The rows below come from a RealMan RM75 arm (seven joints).
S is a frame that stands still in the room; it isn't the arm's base.
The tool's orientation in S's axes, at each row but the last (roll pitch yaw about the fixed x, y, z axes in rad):
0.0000, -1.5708, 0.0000
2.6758, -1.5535, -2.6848
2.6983, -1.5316, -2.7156
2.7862, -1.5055, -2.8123
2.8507, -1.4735, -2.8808
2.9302, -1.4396, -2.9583
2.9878, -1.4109, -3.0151
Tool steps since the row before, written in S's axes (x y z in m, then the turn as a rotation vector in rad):
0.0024, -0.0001, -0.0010, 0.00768, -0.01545, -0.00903
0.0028, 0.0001, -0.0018, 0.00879, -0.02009, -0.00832
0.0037, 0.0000, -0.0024, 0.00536, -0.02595, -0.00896
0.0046, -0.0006, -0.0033, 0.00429, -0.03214, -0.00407
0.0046, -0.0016, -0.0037, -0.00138, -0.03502, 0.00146
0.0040, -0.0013, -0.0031, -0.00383, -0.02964, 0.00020
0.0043, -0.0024, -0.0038, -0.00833, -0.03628, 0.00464
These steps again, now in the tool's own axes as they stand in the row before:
-0.0010, -0.0001, -0.0024, -0.00903, -0.01545, -0.00768
-0.0018, 0.0001, -0.0028, -0.00830, -0.02007, -0.00884
-0.0025, 0.0000, -0.0036, -0.00872, -0.02600, -0.00549
-0.0036, -0.0006, -0.0044, -0.00365, -0.03210, -0.00489
-0.0041, -0.0016, -0.0043, 0.00246, -0.03499, 0.00014
-0.0036, -0.0013, -0.0036, 0.00140, -0.02971, 0.00289
-0.0044, -0.0024, -0.0037, 0.00663, -0.03636, 0.00644

